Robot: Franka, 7 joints.
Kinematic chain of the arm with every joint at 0, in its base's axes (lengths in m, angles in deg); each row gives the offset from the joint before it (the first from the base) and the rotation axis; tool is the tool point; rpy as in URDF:
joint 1: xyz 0 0 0.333 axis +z
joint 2: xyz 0 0 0 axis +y
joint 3: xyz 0 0 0.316 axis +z
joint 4: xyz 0.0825 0 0 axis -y
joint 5: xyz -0.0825 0 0.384 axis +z
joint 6: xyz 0 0 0 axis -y
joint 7: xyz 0.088 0 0 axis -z
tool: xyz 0 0 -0.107 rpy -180 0 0
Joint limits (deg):
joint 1: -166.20..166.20
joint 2: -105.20..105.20
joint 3: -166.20..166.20
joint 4: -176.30..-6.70
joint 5: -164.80..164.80
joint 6: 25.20..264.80
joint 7: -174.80..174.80
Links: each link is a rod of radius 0.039 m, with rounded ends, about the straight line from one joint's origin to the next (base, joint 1, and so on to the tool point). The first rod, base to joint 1, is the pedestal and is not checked.
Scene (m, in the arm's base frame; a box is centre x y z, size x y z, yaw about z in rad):
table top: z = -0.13
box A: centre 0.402 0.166 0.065 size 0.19 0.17 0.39 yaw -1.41
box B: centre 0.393 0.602 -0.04 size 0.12 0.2 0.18 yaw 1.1
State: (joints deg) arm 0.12 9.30 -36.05 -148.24 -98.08 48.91 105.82
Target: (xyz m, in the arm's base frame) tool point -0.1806 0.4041 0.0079
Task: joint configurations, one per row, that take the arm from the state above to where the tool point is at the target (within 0.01 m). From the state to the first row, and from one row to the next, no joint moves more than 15 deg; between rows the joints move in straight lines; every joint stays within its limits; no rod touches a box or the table.
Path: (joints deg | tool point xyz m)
1: 11.15 14.76 -32.21 -152.40 -103.11 63.27 107.83 | 0.2948 -0.2590 0.2712
2: 22.18 20.23 -28.37 -156.56 -108.13 77.62 109.85 | 0.3262 -0.1689 0.1961
3: 33.21 25.69 -24.52 -160.71 -113.16 91.98 111.86 | 0.3095 -0.0779 0.1267
4: 44.24 31.15 -20.68 -164.87 -118.18 106.33 113.88 | 0.2491 -0.0088 0.0721
5: 55.27 36.62 -16.84 -169.03 -123.21 120.69 115.89 | 0.1623 0.0222 0.0411
6: 66.30 42.08 -13.00 -173.19 -128.23 135.04 117.91 | 0.0735 0.0109 0.0394
7: 69.83 46.03 0.08 -162.01 -124.99 121.34 114.88 | 0.0824 0.1174 -0.0125
8: 73.37 49.97 13.16 -150.84 -121.74 107.64 111.86 | 0.0321 0.2341 -0.0404
9: 76.90 53.91 26.24 -139.67 -118.49 93.94 108.84 | -0.0640 0.3347 -0.0346
10: 80.43 57.86 39.31 -128.50 -115.25 80.24 105.82 | -0.1805 0.4041 0.0079

